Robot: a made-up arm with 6 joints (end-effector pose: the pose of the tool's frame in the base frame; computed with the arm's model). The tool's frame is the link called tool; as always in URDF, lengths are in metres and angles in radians.
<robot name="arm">
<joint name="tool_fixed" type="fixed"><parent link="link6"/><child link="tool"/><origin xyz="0 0 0" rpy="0 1.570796 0"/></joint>
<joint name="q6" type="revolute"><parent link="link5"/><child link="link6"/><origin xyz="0 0 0.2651" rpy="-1.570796 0 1.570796"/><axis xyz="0 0 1"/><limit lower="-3.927" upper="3.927"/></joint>
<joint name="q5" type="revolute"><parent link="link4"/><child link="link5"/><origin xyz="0 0 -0.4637" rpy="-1.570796 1.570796 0"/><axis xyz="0 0 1"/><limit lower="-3.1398" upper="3.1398"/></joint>
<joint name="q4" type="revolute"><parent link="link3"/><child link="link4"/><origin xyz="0 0 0" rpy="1.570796 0 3.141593"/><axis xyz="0 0 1"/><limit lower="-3.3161" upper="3.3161"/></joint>
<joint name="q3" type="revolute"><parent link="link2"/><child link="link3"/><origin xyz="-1.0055 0 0" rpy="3.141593 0 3.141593"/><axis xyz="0 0 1"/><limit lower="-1.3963" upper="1.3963"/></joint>
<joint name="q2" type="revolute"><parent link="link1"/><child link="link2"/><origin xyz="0 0 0" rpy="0 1.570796 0"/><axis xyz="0 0 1"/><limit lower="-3.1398" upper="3.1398"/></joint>
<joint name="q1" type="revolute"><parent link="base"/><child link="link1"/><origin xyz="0 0 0.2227" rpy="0 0 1.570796"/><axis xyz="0 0 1"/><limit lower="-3.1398" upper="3.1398"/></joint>
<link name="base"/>
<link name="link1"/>
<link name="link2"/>
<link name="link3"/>
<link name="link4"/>
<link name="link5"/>
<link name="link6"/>
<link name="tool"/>
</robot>
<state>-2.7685 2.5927 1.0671 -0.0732 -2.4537 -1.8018</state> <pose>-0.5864 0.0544 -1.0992 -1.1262 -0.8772 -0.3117</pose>
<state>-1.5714 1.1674 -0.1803 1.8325 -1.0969 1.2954</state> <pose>0.0678 -1.2772 0.2219 -0.7529 2.4291 1.5497</pose>
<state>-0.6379 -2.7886 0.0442 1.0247 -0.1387 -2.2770</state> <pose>-0.7714 0.4005 -0.7957 -0.2681 -2.1571 1.3366</pose>
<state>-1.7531 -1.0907 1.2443 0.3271 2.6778 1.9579</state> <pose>-0.0159 1.2986 0.9629 -0.2108 1.4565 -0.3125</pose>
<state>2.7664 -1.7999 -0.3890 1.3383 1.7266 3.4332</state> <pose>1.1018 -0.3683 0.4932 -0.0020 0.2015 -1.6793</pose>
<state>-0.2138 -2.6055 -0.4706 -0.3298 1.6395 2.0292</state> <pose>-0.7265 -0.0989 -0.2040 -0.8416 1.6549 2.2568</pose>
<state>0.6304 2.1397 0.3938 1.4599 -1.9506 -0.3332</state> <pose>0.8459 0.5810 -0.8215 2.6828 -1.3817 0.6329</pose>
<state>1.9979 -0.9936 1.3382 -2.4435 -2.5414 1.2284</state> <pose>0.2456 -1.0298 1.2247 0.3664 2.0016 -0.4033</pose>
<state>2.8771 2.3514 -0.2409 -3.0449 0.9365 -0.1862</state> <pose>-0.3639 -0.1748 -0.7051 0.0612 -0.3910 -0.1595</pose>
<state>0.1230 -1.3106 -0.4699 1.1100 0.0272 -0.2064</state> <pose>-0.8185 -0.2200 0.9853 -0.8032 -0.8519 -0.2550</pose>
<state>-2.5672 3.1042 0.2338 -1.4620 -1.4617 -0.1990</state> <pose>0.3871 0.2848 -0.6524 -1.5714 0.6578 -0.7123</pose>
